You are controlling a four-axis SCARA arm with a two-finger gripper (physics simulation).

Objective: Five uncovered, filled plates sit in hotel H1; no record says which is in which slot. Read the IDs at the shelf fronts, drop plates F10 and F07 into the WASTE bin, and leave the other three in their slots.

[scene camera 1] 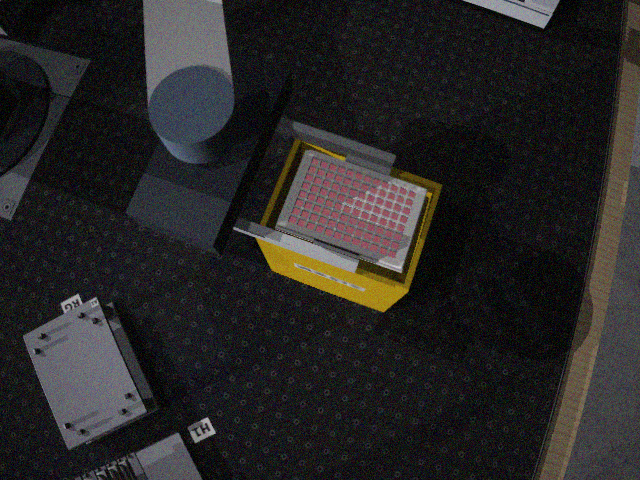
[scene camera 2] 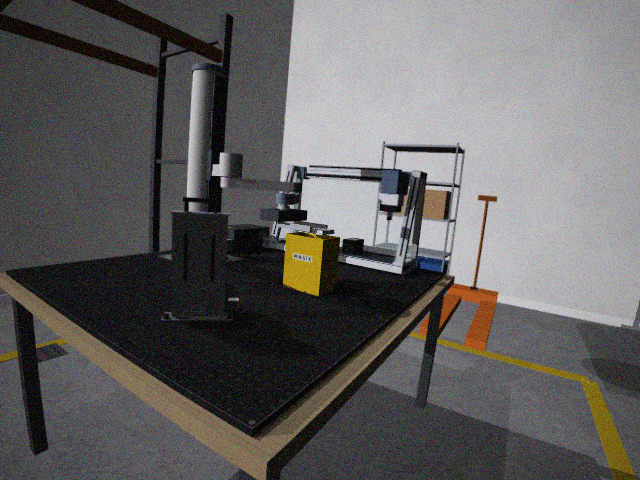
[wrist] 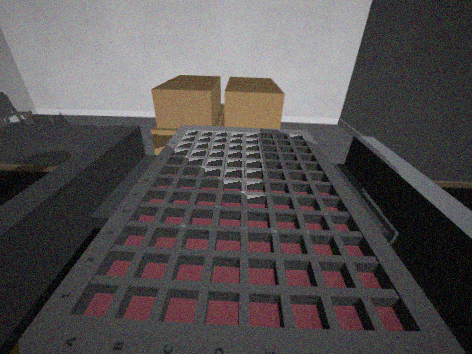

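Note:
My gripper is shut on a grey, uncovered plate with pink-filled wells. The plate is held level over the mouth of the yellow WASTE bin, inside the outline of its rim in scene camera 1. In scene camera 2 the pale fingers are close to the rim's height. The plate hides most of the bin's inside. No ID can be read on the held plate. Hotel H1 is partly in view at the bottom left of scene camera 1; its shelf-front IDs cannot be read.
A grey-topped station beside the RG label stands left of the bin. A tall dark tower stands left of the bin in scene camera 2. A white-framed gantry stands behind the bin. The wooden table edge runs along the right.

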